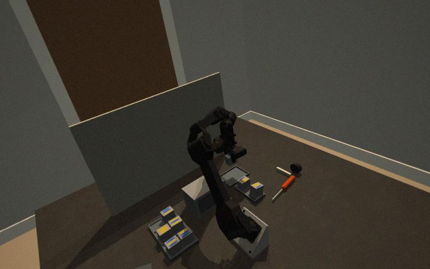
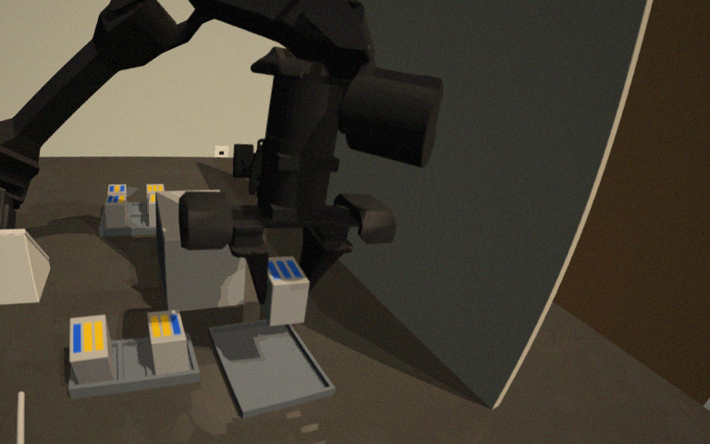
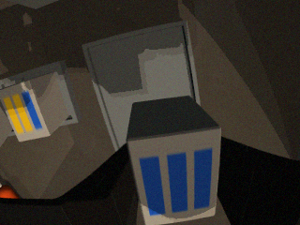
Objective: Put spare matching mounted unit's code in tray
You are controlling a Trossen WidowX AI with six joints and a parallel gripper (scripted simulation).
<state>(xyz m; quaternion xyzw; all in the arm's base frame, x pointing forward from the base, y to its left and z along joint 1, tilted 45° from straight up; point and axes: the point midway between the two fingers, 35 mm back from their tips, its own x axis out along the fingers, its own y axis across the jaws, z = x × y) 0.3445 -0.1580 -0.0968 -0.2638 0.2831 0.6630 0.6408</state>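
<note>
Now: gripper tip 80 mm above the grey tray, 10 mm to the right of it and 10 mm past it. Round my gripper tip: grey spare (20 mm above); then mounted unit (200 mm to the left, 60 mm behind, 40 mm below); then rack (150 mm behind, 80 mm below, 20 mm to the left).
</note>
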